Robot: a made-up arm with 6 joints.
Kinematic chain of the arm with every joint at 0, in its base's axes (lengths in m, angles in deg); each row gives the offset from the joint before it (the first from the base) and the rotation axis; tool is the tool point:
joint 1: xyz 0 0 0.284 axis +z
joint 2: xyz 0 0 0 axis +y
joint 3: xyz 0 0 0.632 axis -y
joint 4: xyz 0 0 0 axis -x
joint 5: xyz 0.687 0 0 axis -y
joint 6: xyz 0 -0.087 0 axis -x
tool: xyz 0 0 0
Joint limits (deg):
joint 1: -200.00..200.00
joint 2: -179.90..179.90
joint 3: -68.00..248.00
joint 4: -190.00..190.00
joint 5: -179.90..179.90
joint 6: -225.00..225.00
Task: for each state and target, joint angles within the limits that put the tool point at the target. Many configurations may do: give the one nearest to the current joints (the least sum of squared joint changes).
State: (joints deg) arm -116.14 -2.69 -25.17 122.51 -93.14 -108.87
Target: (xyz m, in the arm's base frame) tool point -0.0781 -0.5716 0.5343
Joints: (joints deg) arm -102.76 -0.08 -39.54 125.13 -93.14 -108.87
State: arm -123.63 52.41 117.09 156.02 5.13 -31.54
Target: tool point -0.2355 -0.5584 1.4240
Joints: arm -120.44 40.83 112.14 156.60 5.13 -31.54
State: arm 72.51 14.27 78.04 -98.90 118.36 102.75
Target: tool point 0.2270 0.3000 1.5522
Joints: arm 51.93 13.53 91.47 -94.13 118.36 102.75
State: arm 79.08 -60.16 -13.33 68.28 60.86 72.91
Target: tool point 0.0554 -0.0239 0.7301
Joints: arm 80.44 -79.30 -56.19 47.66 60.86 72.91
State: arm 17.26 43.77 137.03 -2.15 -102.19 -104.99
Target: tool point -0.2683 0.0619 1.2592
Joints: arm -31.39 27.11 169.85 2.76 -102.19 -104.99
